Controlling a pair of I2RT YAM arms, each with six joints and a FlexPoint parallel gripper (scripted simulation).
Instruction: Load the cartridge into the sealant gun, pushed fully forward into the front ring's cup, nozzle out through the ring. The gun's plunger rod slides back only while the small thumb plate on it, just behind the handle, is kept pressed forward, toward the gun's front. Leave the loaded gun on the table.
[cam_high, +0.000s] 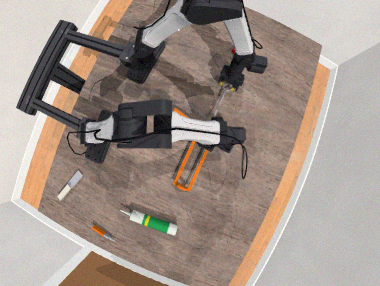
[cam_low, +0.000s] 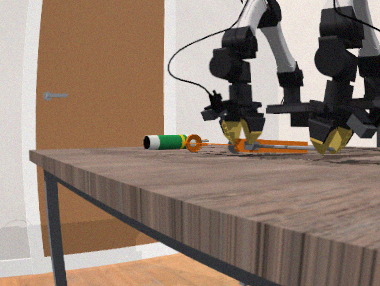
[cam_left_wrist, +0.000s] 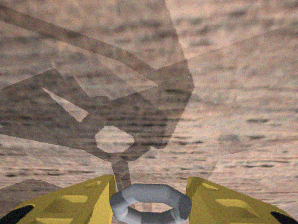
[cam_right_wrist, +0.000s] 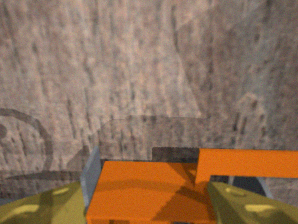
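Right now the grey thumb plate is 1 cm behind my right hand, 3 cm to the left of it and 1 cm below it. Also, from my right hand: orange sealant gun: 5 cm behind, 1 cm below; then white cartridge: 6 cm behind, 47 cm to the right, 1 cm below; then grey plunger rod: 2 cm behind, 10 cm to the left, 1 cm below.
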